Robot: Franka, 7 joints.
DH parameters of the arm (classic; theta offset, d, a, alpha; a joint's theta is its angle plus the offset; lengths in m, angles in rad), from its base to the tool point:
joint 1: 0 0.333 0 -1.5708
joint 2: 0 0 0 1.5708
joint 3: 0 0.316 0.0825 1.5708
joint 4: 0 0 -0.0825 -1.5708
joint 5: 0 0.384 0 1.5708
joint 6: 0 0 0.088 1.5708
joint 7: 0 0.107 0 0
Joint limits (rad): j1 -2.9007..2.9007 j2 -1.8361..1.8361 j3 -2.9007..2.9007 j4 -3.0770..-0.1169 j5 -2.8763..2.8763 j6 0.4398..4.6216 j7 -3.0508..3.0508
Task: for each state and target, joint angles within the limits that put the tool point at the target. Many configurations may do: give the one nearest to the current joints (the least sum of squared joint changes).
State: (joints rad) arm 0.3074 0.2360 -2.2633 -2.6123 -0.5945 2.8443 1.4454
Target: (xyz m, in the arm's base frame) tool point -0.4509 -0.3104 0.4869
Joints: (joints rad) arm -0.0166 0.1346 -2.5896 -2.2554 -0.5434 2.8582 1.4454
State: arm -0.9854 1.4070 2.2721 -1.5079 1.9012 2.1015 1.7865
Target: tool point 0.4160 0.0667 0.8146
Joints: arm -1.0269 1.4248 2.3476 -1.9294 1.8479 2.0712 1.7865
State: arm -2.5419 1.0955 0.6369 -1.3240 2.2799 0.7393 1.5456
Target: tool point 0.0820 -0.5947 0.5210
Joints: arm -2.1985 0.8240 0.9520 -1.6237 2.0917 0.5546 1.5456
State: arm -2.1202 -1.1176 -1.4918 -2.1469 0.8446 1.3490 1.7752
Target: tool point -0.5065 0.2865 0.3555
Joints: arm -1.7486 -1.2528 -1.7833 -1.8759 0.8838 1.6387 1.7752
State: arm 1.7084 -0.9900 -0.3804 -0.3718 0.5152 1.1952 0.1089
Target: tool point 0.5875 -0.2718 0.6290
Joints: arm 2.3474 -1.5090 -0.8482 -0.5812 0.3128 0.9904 0.1089
